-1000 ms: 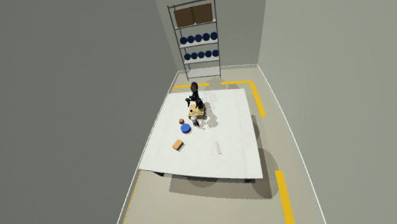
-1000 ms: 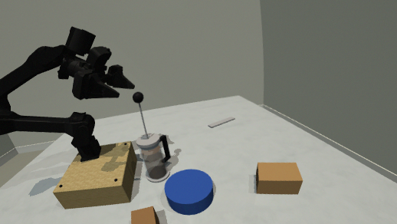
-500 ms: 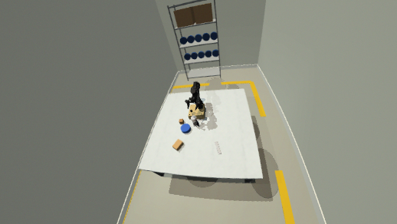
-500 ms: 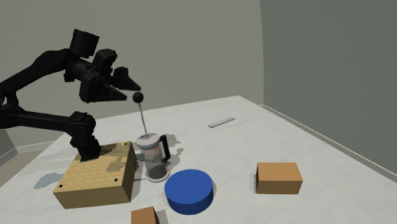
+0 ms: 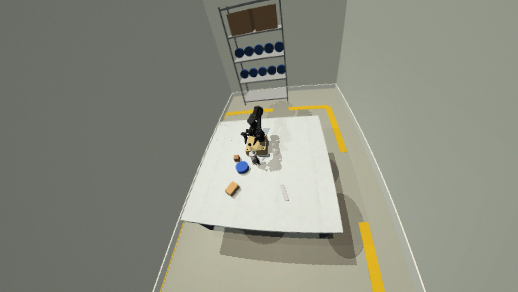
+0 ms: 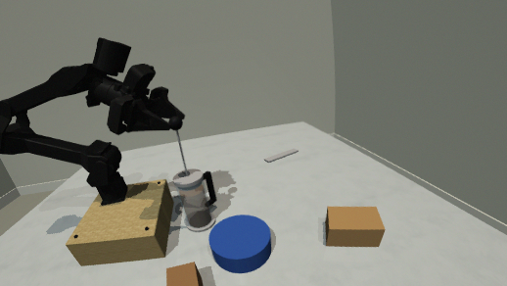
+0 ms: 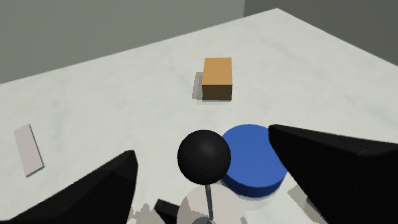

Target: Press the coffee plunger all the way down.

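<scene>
My gripper tip is 10 mm short of the glass coffee press, 10 mm to the right of it and 130 mm above it. Also, from my gripper tip: thin pale bar: 350 mm ahead, 250 mm to the left, 250 mm below.
</scene>
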